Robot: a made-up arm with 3 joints. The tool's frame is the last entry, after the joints. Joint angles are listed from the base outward.
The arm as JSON. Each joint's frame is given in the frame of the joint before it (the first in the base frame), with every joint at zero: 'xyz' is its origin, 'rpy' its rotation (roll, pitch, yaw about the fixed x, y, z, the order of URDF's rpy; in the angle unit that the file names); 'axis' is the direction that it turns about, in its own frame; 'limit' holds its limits. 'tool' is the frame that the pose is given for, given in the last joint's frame.
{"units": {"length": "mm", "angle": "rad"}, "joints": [
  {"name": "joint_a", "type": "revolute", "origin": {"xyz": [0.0, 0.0, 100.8], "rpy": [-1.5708, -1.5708, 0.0]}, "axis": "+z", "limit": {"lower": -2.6, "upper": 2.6}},
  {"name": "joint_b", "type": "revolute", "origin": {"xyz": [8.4, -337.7, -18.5], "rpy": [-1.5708, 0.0, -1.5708]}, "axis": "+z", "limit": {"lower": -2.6, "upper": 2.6}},
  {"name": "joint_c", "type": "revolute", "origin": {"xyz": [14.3, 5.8, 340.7], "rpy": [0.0, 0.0, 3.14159]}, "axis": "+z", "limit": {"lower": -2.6, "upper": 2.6}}
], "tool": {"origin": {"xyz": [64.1, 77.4, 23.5], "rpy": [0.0, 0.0, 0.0]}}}
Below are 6 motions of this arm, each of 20 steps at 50 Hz.
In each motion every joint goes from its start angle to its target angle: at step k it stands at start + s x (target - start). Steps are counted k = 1, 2, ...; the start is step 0. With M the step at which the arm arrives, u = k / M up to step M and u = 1 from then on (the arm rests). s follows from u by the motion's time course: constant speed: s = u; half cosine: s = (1 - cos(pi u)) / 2; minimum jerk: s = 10 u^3 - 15 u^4 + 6 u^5.
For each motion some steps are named. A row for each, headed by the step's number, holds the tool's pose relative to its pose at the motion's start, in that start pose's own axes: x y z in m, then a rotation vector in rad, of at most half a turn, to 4 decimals.
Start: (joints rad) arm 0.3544 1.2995 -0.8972
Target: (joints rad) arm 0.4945 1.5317 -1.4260
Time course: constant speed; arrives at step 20
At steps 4, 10, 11, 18, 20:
4: 0.0149 -0.0083 0.0083 0.0102 0.0261 -0.0593
10: 0.0371 -0.0212 0.0195 0.0226 0.0664 -0.1482
11: 0.0408 -0.0234 0.0212 0.0243 0.0732 -0.1630
18: 0.0665 -0.0395 0.0322 0.0336 0.1219 -0.2666
20: 0.0737 -0.0442 0.0350 0.0353 0.1361 -0.2961

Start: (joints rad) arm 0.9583 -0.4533 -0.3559
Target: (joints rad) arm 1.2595 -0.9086 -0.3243
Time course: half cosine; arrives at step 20
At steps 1, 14, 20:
1: 0.0006 0.0004 0.0005 -0.0013 0.0013 -0.0026
14: 0.0849 0.0483 0.0497 -0.1992 0.1343 -0.3348
20: 0.1070 0.0612 0.0594 -0.2587 0.1585 -0.4205

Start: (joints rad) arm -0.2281 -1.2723 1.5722
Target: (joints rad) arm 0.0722 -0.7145 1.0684
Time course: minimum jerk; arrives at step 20
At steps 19, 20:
19: 0.1078 -0.0386 0.0776 0.0963 0.2841 0.0535
20: 0.1080 -0.0387 0.0777 0.0964 0.2844 0.0536

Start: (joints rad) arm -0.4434 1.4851 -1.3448
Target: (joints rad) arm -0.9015 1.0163 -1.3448
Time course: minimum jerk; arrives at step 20
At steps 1, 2, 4, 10, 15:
1: -0.0002 0.0000 -0.0001 -0.0001 -0.0005 -0.0005
2: -0.0012 -0.0001 -0.0011 -0.0005 -0.0039 -0.0040
4: -0.0080 -0.0005 -0.0075 -0.0034 -0.0263 -0.0272
10: -0.0643 -0.0063 -0.0700 -0.0053 -0.2295 -0.2334
15: -0.1066 -0.0147 -0.1334 0.0289 -0.4127 -0.4143

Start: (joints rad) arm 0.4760 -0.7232 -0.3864
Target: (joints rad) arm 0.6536 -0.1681 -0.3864
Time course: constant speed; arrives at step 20
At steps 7, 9, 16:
7: -0.0033 0.0302 0.0150 -0.0528 0.0330 0.1942
9: -0.0045 0.0384 0.0190 -0.0668 0.0443 0.2497
16: -0.0092 0.0659 0.0323 -0.1111 0.0904 0.4433

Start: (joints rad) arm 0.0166 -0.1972 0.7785
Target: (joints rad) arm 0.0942 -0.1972 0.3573
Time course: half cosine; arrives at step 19
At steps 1, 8, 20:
1: 0.0004 -0.0003 0.0002 0.0003 0.0004 -0.0029
8: 0.0207 -0.0172 0.0094 0.0141 0.0257 -0.1589
20: 0.0509 -0.0493 0.0223 0.0283 0.0729 -0.4210

